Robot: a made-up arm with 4 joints.
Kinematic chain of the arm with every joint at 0, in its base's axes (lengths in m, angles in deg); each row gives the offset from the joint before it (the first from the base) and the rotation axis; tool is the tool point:
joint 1: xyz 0 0 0.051 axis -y
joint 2: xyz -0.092 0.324 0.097 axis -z
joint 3: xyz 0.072 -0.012 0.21 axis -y
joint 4: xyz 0 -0.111 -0.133 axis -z
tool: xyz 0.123 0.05 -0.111
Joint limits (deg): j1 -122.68..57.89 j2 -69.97..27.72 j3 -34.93..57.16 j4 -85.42..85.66
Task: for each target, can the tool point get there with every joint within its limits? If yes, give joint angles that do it. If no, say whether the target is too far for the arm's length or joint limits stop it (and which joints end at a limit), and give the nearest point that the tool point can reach.
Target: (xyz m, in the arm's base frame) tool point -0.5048 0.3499 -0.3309
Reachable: no: joint limits stop it (at a limit: joint 1, joint 3, joint 4) | nearest point -0.2123 0.3292 -0.0430 | short by 0.411 m
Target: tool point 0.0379 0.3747 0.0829
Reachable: yes | joints -46.69 -41.11 -12.72 -25.97
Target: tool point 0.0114 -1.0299 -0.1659
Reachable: no: too far | nearest point 0.1516 -0.0339 -0.1283 | short by 1.007 m
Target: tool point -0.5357 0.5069 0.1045
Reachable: no: joint limits stop it (at a limit: joint 3, joint 4) | nearest point -0.2216 0.3711 0.0731 | short by 0.344 m
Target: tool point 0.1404 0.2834 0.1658
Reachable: yes | joints -0.20 8.46 26.01 -39.62
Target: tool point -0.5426 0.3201 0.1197
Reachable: no: joint limits stop it (at a limit: joint 3, joint 4) | nearest point -0.2304 0.3229 0.0802 | short by 0.315 m
